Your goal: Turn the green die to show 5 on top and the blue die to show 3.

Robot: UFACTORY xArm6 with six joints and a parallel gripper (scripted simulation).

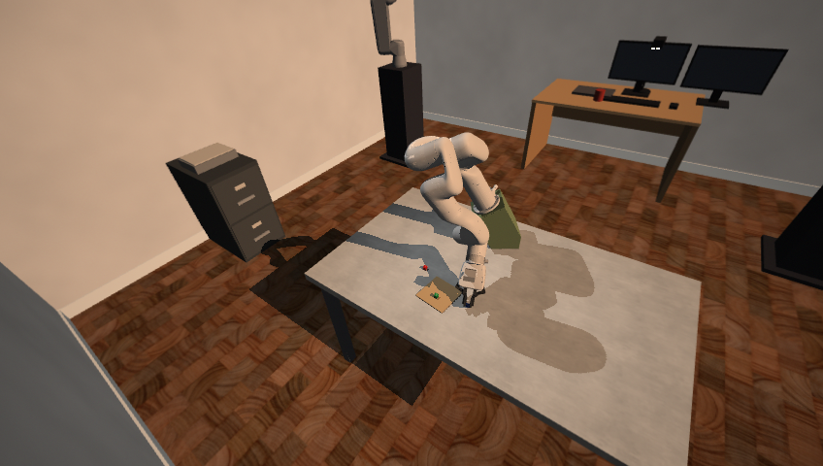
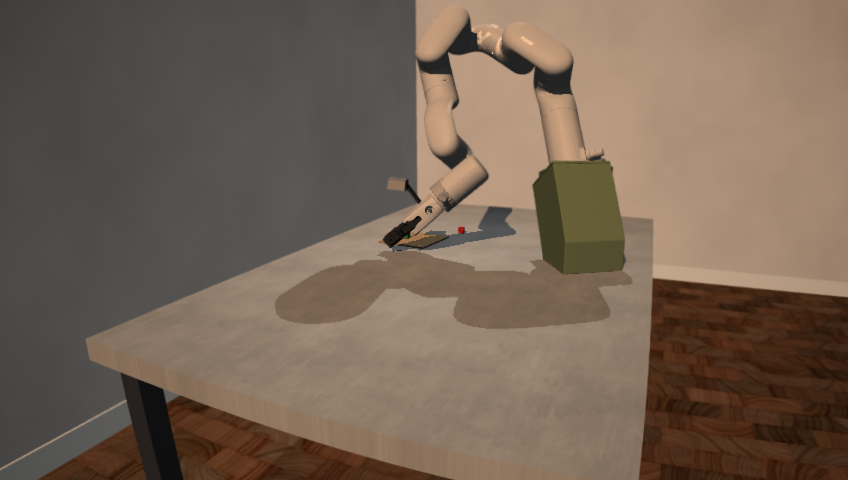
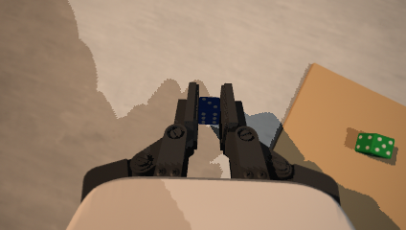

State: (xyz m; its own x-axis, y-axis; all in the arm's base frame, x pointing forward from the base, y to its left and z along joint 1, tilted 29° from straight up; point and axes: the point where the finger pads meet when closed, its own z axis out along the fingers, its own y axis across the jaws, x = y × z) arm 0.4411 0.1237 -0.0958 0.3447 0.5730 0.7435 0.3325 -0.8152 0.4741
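Now: the tan mat 10 mm ahead of my hand, 130 mm to the right of it and 30 mm below it. Also, from my hand: blue die 10 mm ahead, 10 mm below; green die 30 mm ahead, 130 mm to the right, 20 mm below; red die 80 mm behind, 260 mm to the right, 30 mm below.
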